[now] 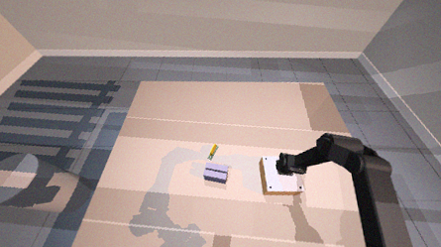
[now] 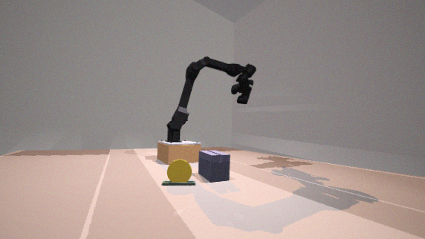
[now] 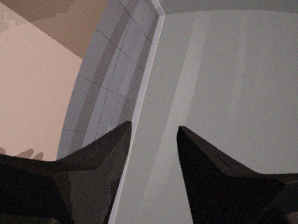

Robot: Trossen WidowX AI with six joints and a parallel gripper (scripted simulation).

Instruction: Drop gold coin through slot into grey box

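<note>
Right now the gold coin is 580 mm to the right of my gripper tip, 400 mm ahead of it and 330 mm below it.
</note>
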